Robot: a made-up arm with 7 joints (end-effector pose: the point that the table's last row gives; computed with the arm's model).
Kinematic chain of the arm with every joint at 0, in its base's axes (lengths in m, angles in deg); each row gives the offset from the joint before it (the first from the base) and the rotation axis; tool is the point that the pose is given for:
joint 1: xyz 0 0 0.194 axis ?
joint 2: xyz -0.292 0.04 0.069 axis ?
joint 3: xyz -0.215 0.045 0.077 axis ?
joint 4: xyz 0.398 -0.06 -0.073 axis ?
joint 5: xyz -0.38 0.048 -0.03 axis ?
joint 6: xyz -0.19 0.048 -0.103 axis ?
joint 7: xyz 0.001 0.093 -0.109 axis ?
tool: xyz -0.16 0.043 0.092
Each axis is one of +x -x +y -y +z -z.
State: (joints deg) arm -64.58 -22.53 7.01 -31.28 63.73 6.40 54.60
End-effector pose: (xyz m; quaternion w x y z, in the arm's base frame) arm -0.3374 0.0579 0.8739 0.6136 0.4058 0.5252 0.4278
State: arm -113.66 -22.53 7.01 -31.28 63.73 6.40 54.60
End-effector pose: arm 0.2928 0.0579 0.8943 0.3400 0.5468 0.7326 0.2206
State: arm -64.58 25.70 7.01 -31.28 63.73 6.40 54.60
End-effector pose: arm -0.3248 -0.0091 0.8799 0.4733 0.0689 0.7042 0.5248
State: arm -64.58 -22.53 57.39 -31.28 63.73 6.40 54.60
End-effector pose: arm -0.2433 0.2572 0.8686 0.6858 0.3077 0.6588 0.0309
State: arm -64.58 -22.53 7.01 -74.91 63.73 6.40 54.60
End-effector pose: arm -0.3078 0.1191 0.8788 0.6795 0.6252 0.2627 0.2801
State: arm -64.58 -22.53 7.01 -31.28 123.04 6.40 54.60
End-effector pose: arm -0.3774 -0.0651 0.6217 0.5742 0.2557 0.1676 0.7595
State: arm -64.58 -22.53 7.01 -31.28 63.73 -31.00 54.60
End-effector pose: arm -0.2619 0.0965 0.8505 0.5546 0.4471 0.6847 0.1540
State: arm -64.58 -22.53 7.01 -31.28 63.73 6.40 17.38
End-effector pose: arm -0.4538 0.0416 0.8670 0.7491 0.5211 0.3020 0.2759
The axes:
joint 1: -y
joint 2: -x
joint 3: -z
joint 4: -x
joint 5: +z
joint 6: +z
joint 7: +y

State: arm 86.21 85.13 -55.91 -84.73 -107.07 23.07 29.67
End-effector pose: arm 0.1527 0.3792 -0.2297 0.7659 0.3078 -0.0202 -0.5641
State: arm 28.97 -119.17 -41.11 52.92 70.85 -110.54 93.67
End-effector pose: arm -0.3060 0.0478 0.0589 0.7134 0.5016 0.2675 0.4097
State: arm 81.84 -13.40 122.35 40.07 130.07 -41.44 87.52
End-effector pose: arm -0.1587 0.1888 -0.3987 0.8634 0.2493 0.4030 0.1734
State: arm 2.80 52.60 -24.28 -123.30 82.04 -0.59 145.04
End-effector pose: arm -0.6984 0.2245 0.2939 0.3924 -0.3487 0.4993 0.6893
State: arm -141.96 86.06 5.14 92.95 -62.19 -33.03 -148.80
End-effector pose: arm 0.6582 -0.1007 0.0838 0.0711 -0.5351 0.7331 -0.4138
